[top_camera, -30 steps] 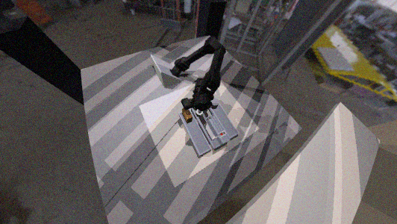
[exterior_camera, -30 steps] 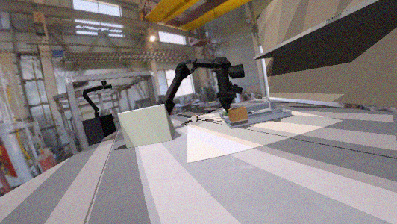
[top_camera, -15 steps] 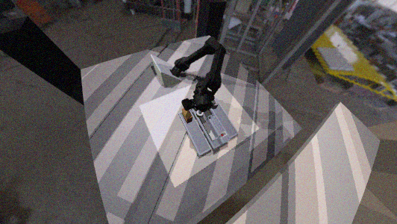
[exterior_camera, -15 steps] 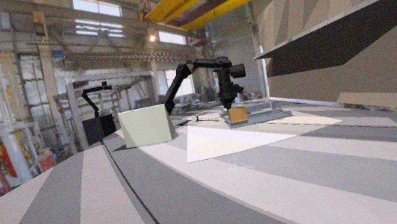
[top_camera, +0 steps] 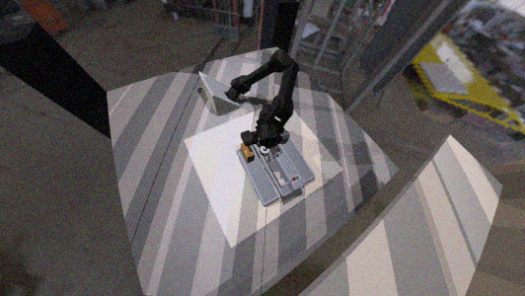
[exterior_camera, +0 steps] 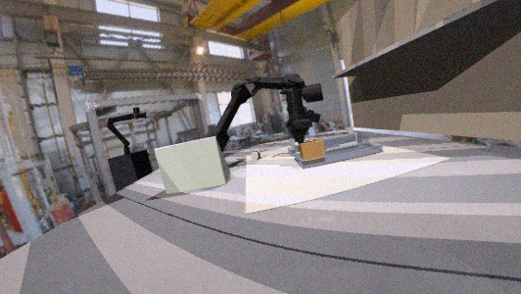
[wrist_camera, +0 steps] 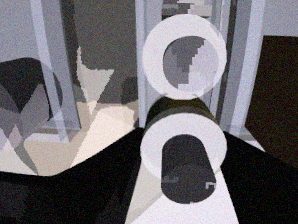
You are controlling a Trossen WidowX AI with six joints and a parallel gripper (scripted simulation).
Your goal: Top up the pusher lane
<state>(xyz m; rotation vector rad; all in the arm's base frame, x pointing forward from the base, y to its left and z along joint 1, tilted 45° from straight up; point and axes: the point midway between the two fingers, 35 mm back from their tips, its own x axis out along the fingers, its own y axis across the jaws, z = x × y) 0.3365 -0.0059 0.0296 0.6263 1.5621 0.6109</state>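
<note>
Right now my gripper tip is 80 mm to the left of the orange box, 20 mm short of it and 10 mm above it. The rest, counted from my gripper tip: grey cylinder (130 mm to the left, 20 mm below, 20 mm ahead); sprung lane (150 mm ahead, 30 mm below, 20 mm to the left).
</note>
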